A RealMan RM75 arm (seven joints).
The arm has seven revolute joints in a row. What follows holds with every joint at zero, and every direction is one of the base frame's. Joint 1 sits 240.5 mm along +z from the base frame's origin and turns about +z. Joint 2 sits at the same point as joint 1 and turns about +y. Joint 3 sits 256.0 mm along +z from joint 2 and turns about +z. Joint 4 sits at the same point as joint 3 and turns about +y. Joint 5 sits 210.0 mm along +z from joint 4 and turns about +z. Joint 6 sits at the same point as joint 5 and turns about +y. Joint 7 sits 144.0 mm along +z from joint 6 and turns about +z. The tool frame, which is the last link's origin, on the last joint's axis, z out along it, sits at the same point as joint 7; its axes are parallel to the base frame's.
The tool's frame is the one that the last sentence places.
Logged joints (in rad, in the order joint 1, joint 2, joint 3, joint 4, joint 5, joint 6, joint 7), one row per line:
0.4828 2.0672 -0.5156 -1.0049 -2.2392 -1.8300 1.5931
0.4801 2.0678 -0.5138 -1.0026 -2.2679 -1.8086 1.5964
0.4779 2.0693 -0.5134 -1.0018 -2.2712 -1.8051 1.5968
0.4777 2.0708 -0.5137 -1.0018 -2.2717 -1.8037 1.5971
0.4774 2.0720 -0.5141 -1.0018 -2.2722 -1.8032 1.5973
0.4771 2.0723 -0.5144 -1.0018 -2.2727 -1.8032 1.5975
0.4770 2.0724 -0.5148 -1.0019 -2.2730 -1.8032 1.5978
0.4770 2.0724 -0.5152 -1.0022 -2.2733 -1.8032 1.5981
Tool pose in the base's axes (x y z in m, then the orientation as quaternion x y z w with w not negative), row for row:
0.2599 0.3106 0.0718 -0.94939 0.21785 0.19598 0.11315
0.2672 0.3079 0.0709 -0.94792 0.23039 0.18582 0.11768
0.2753 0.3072 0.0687 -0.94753 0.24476 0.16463 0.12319
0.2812 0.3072 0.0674 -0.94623 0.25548 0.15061 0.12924
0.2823 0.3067 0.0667 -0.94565 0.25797 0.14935 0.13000
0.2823 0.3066 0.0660 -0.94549 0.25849 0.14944 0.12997
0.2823 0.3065 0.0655 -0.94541 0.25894 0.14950 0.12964
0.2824 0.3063 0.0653 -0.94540 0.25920 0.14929 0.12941
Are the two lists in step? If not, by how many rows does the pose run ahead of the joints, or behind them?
The pose runs 2 rows behind the joints: the pose in row i belongs to the joints in row i - 2.
